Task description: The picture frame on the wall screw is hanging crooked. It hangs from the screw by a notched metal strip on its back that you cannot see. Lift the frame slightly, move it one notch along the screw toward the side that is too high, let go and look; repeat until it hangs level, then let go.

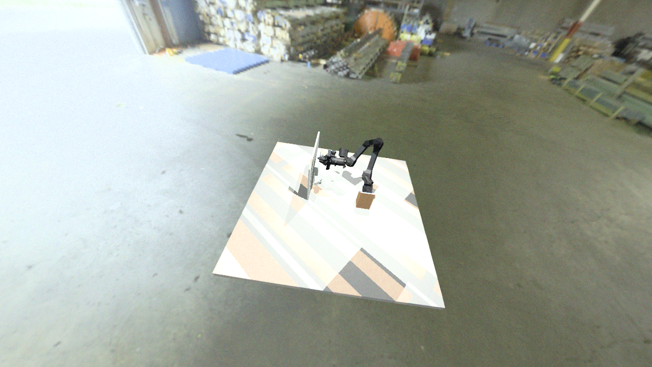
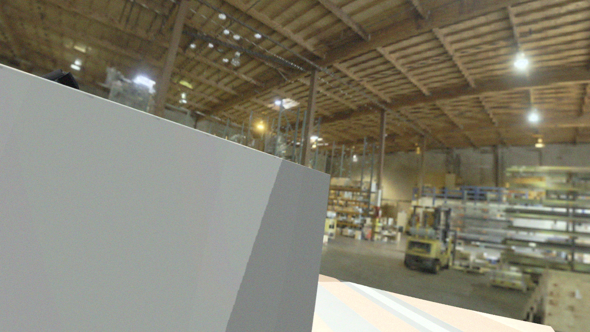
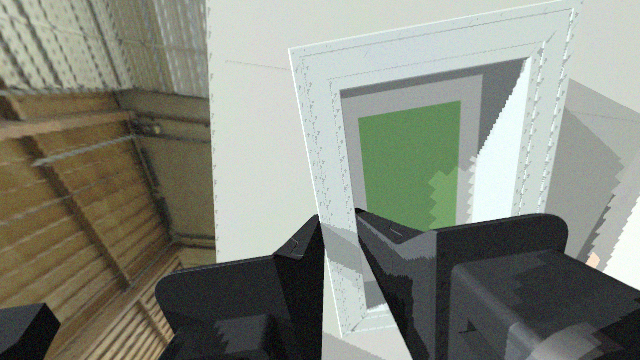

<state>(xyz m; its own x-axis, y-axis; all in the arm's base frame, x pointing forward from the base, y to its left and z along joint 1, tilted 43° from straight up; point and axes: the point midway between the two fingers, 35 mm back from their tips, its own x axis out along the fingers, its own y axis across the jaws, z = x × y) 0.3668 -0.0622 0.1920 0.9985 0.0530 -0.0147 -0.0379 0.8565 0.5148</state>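
My gripper tip is 1 cm short of the picture frame, 2 cm to the left of it and 5 cm above it. The rest, counted from my gripper tip: wall panel: 2 cm ahead, 1 cm to the right, 7 cm below.
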